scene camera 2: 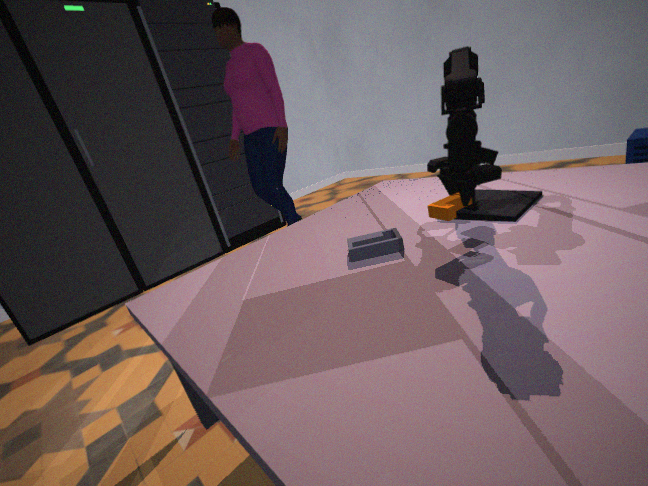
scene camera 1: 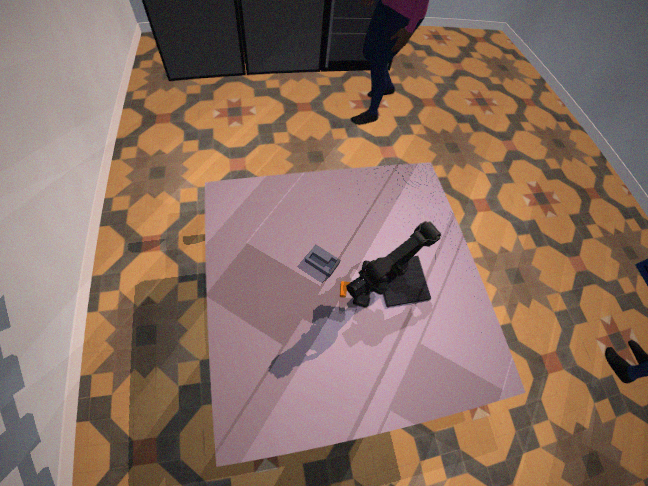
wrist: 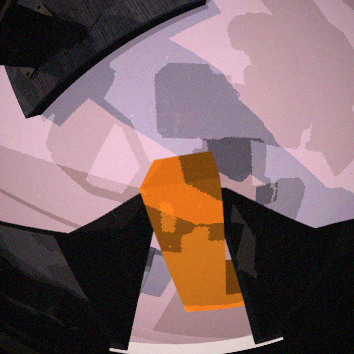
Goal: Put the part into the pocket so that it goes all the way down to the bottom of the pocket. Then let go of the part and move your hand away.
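Frame: origin at the arm's base, x left, y down, z back, level; millimetres.
Where they show: gripper, fingertip midpoint: (scene camera 2: 460,204) (wrist: 186,195); arm's base, link origin: (scene camera 1: 392,270) (wrist: 34,39).
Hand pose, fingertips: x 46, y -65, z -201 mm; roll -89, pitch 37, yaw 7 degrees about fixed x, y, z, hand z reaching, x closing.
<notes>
Each offset is from my fingertips to the centre of the thing. Level surfaces: height alone.
The orange part @(dx +0, dy -10, dz -37 mm) (scene camera 1: 343,289) (scene camera 2: 442,208) (wrist: 200,265) is a small block at the arm's hand. My gripper (scene camera 1: 350,290) (scene camera 2: 465,200) (wrist: 186,195) is shut on it, with one dark finger against each long side in the wrist view. Its near end sticks out past the fingers in scene camera 2. I cannot tell whether its underside touches the table. The grey block with the pocket @(dx -205, dy +71, dz -91 mm) (scene camera 1: 315,268) (scene camera 2: 376,252) stands apart from the part, up and to the left of it in scene camera 1. The pocket's opening faces up and has no orange in it.
The arm's black base plate (scene camera 1: 413,290) (scene camera 2: 515,205) (wrist: 115,32) lies on the pink table top @(dy +89 mm) (scene camera 1: 251,402) (scene camera 2: 366,418). The arm's shadow falls across the table. A person (scene camera 1: 377,49) (scene camera 2: 256,99) stands beyond the table near dark cabinets (scene camera 1: 196,39) (scene camera 2: 104,104).
</notes>
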